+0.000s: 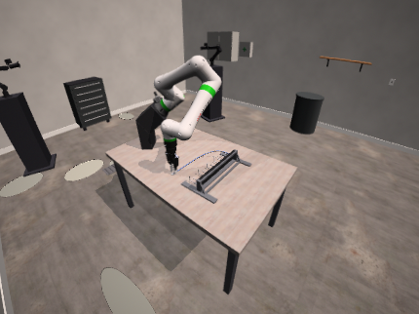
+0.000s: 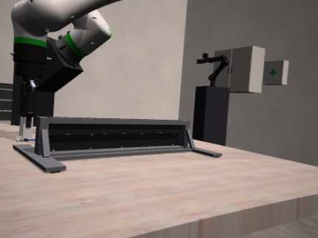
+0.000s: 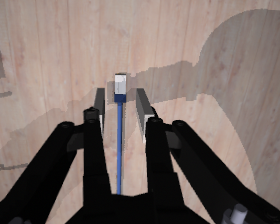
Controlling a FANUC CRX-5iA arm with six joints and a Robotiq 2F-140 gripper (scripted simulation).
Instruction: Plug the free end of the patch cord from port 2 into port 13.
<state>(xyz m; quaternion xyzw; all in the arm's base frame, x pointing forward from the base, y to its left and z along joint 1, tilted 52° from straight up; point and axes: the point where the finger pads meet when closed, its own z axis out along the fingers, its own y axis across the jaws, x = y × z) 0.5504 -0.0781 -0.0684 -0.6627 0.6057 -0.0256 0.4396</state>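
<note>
The pale plug lies 1 cm to the right of my hand and 4 cm below it.
</note>
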